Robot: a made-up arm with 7 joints. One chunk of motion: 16 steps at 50 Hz.
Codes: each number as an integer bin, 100 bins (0 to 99) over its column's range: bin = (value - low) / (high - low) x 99, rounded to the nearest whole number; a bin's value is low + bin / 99 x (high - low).
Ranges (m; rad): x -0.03..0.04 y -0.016..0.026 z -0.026..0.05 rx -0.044..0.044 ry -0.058..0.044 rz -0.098..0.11
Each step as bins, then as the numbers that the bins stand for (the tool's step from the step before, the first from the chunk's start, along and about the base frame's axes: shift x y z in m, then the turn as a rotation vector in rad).
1 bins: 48 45 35 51 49 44
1 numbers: 0.00394 0.00309 0.00087 0.00133 -0.00752 -0.00556
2 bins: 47 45 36 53 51 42
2 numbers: 0.00323 0.00309 0.00164 0.00311 -0.00545 -0.00976
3 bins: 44 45 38 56 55 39
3 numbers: 0.00111 0.00309 0.00317 0.00578 -0.00133 -0.01606
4 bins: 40 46 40 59 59 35
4 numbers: -0.00172 0.00352 0.00471 0.00844 0.00279 -0.02446
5 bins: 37 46 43 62 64 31
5 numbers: -0.00384 0.00352 0.00701 0.01111 0.00794 -0.03287
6 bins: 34 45 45 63 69 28
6 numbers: -0.00596 0.00309 0.00855 0.01200 0.01309 -0.03917
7 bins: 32 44 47 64 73 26
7 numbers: -0.00737 0.00267 0.01008 0.01289 0.01721 -0.04337
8 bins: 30 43 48 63 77 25
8 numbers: -0.00879 0.00224 0.01085 0.01200 0.02133 -0.04547
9 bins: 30 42 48 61 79 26
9 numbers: -0.00879 0.00182 0.01085 0.01022 0.02339 -0.04337
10 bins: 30 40 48 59 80 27
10 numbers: -0.00879 0.00097 0.01085 0.00844 0.02442 -0.04127
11 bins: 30 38 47 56 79 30
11 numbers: -0.00879 0.00012 0.01008 0.00578 0.02339 -0.03497
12 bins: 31 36 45 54 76 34
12 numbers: -0.00808 -0.00073 0.00855 0.00400 0.02030 -0.02657
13 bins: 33 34 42 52 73 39
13 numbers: -0.00667 -0.00158 0.00624 0.00222 0.01721 -0.01606
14 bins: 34 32 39 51 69 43
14 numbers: -0.00596 -0.00242 0.00394 0.00133 0.01309 -0.00766
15 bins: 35 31 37 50 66 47
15 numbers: -0.00525 -0.00285 0.00240 0.00044 0.01000 0.00075
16 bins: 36 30 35 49 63 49
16 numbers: -0.00455 -0.00327 0.00087 -0.00044 0.00691 0.00495
